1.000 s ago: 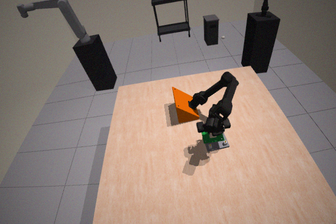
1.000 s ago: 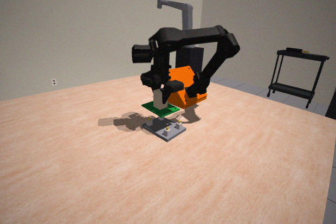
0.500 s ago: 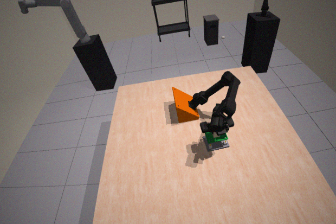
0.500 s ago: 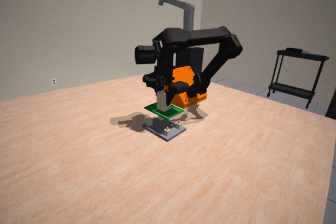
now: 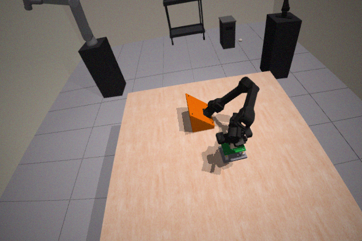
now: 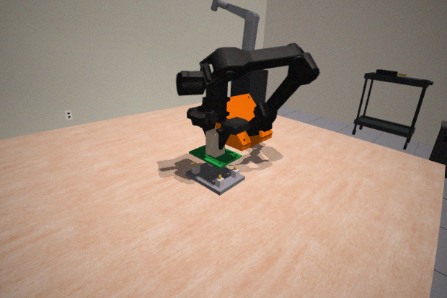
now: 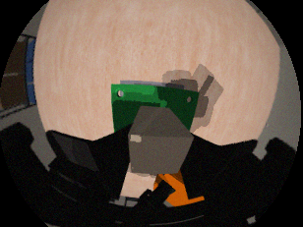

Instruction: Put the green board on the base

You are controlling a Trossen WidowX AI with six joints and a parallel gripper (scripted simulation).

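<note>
My gripper tip is now 100 mm above the grey base. Round my gripper tip: green board: right at my gripper tip.
</note>
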